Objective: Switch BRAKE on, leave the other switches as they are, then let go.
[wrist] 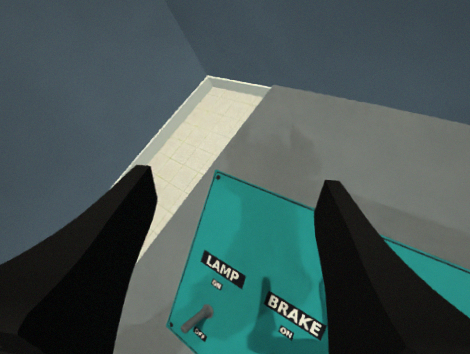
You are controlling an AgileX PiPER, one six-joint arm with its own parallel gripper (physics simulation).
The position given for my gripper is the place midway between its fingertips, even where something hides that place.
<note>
In view: my gripper (235,190) and a teal switch panel (253,266).
</note>
